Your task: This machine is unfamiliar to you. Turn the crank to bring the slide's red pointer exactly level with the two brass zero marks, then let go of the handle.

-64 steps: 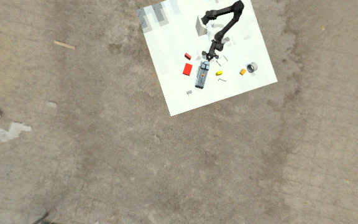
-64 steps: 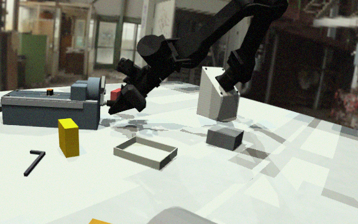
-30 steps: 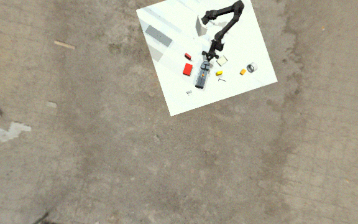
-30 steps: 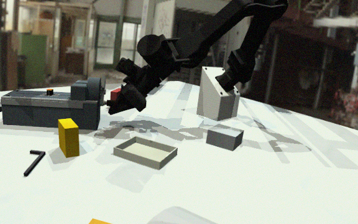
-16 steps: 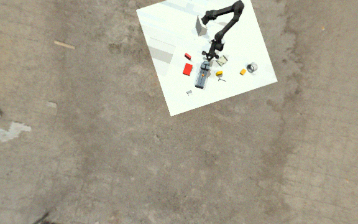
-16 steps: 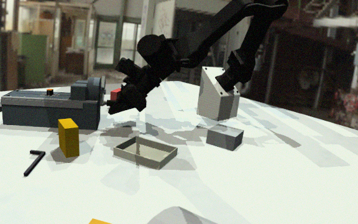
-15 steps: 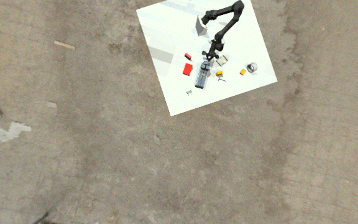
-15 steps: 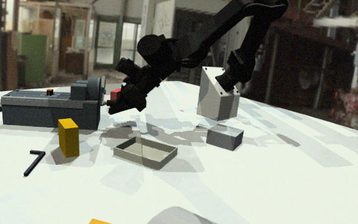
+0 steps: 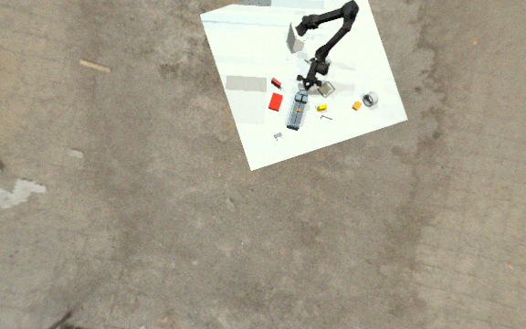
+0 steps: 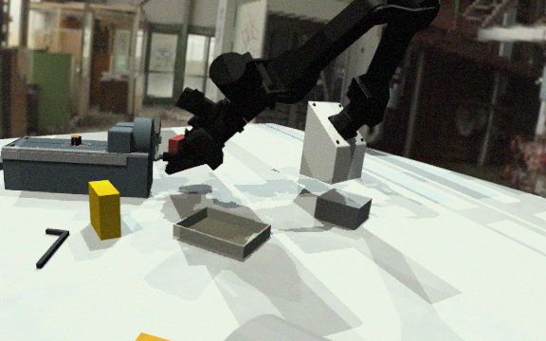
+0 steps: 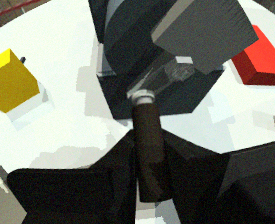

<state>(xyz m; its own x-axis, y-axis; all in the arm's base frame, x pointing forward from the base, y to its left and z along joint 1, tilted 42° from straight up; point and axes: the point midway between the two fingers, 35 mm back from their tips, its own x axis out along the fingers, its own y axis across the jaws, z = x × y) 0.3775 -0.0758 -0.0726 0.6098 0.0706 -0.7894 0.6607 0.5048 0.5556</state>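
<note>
Right now the dark crank handle is 3 cm above my gripper tip, 1 cm to the left of it and 1 cm behind it. Round my gripper tip: red pointer (12 cm to the right, 12 cm ahead, 4 cm above); then shallow grey tray (18 cm to the left, 4 cm ahead, 3 cm below); then yellow block (16 cm ahead, 7 cm to the left, 1 cm below).
</note>
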